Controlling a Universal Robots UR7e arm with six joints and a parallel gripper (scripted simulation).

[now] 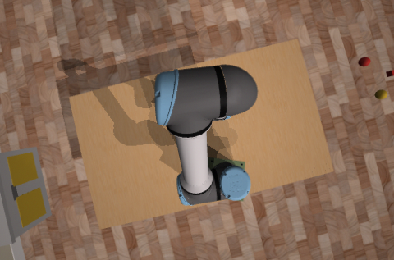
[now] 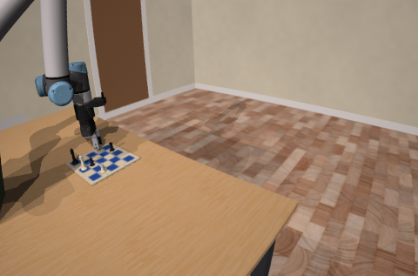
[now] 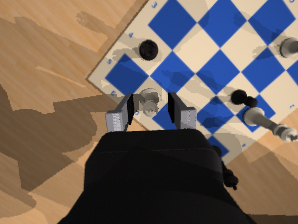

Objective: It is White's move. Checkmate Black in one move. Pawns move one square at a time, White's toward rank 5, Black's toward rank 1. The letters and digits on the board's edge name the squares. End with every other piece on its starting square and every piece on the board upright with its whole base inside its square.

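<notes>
Now: the chessboard 3 cm behind my hand, 8 cm to the right of it and 4 cm below it. The rest, counted from my hand: white piece (10 cm behind, 8 cm to the right, 1 cm below); tall black piece (12 cm behind, 1 cm to the right, 1 cm below).
</notes>
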